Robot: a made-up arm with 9 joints. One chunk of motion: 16 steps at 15 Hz.
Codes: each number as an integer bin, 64 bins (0 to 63) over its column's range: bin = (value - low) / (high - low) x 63, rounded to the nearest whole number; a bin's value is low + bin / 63 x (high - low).
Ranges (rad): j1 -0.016..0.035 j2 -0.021..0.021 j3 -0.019..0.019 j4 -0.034..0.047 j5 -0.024..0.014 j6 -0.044..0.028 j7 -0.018..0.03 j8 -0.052..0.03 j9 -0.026..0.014
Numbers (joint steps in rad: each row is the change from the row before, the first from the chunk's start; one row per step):
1: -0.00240 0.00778 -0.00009 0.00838 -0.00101 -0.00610 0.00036 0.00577 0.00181
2: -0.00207 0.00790 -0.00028 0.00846 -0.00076 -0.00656 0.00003 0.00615 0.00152
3: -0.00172 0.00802 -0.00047 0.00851 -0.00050 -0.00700 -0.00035 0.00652 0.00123
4: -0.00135 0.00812 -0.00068 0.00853 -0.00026 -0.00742 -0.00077 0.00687 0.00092
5: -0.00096 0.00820 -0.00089 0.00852 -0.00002 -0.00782 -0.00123 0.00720 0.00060
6: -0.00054 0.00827 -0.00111 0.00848 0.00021 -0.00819 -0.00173 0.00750 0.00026
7: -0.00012 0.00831 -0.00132 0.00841 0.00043 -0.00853 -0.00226 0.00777 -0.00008
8: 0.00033 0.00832 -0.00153 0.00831 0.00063 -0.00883 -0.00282 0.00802 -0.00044
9: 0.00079 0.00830 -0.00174 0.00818 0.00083 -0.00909 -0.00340 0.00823 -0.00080
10: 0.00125 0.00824 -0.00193 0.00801 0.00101 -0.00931 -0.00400 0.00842 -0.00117
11: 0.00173 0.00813 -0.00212 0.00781 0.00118 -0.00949 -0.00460 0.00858 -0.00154
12: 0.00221 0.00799 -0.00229 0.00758 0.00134 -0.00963 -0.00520 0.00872 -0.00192
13: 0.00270 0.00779 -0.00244 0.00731 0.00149 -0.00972 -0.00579 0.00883 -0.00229
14: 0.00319 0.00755 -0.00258 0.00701 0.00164 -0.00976 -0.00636 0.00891 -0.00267
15: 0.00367 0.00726 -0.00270 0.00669 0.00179 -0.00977 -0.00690 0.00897 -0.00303
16: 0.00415 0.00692 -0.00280 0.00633 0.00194 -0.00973 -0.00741 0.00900 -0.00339
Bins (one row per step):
1: 17 43 31 33 38 33 24 44 44
2: 17 43 31 33 39 33 24 45 43
3: 18 44 31 33 39 32 23 45 43
4: 18 44 30 33 39 32 23 45 42
5: 19 44 30 33 40 32 22 45 42
6: 19 44 30 33 40 31 21 46 41
7: 20 44 29 33 41 31 21 46 41
8: 20 44 29 33 41 31 20 46 40
9: 21 44 29 33 41 31 19 46 40
10: 21 44 28 33 41 30 18 46 39
11: 22 44 28 33 42 30 18 47 39
12: 22 43 28 32 42 30 17 47 38
13: 23 43 27 32 42 30 16 47 37
14: 24 43 27 32 43 30 15 47 37
15: 24 42 27 32 43 30 15 47 36
16: 25 42 27 31 43 30 14 47 36

